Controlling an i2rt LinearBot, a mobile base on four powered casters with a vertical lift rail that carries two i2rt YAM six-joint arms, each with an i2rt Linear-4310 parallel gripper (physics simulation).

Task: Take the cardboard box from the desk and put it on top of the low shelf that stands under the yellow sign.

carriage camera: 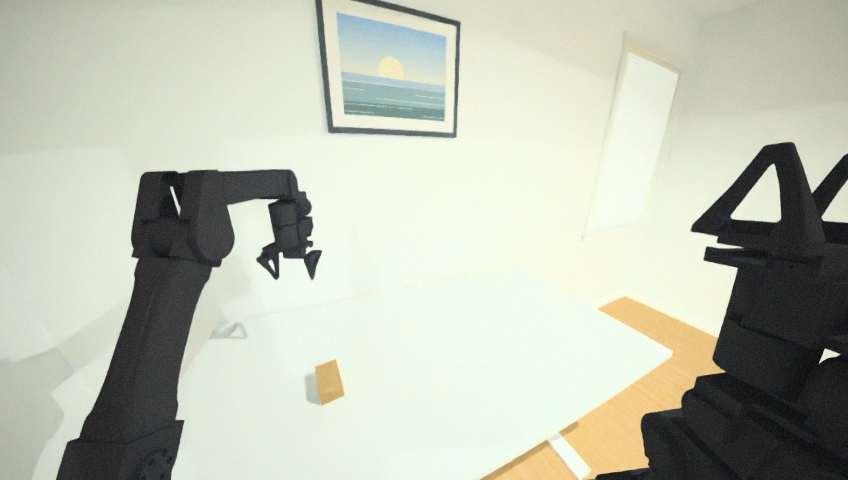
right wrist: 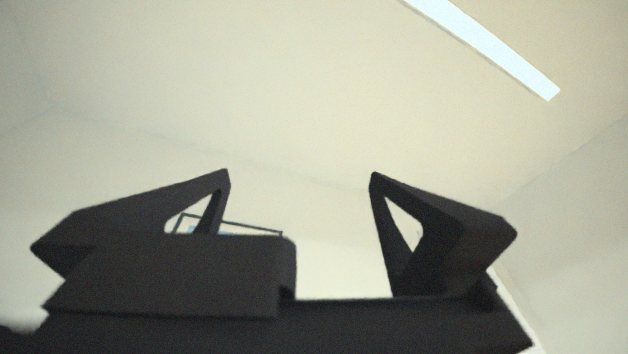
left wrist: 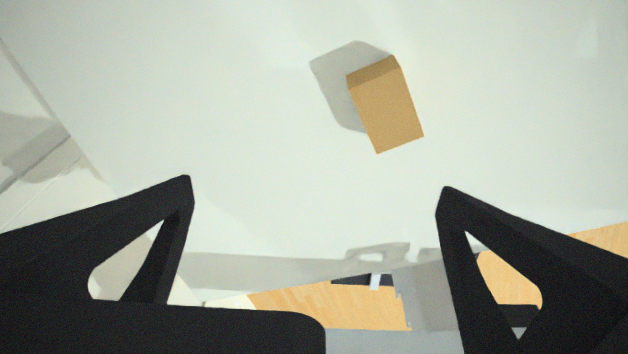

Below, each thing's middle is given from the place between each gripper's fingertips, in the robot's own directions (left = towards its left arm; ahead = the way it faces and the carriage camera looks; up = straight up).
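Brown cardboard box (carriage camera: 329,383): 28 cm below my left hand, 8 cm behind, 8 cm to the right. Framed sunset picture (carriage camera: 382,74), from my left hand: 63 cm above, 48 cm ahead, 26 cm to the right.
From my right hand: brown cardboard box 590 mm below, 570 mm to the left, 310 mm ahead; framed sunset picture 320 mm above, 390 mm to the left, 870 mm ahead.
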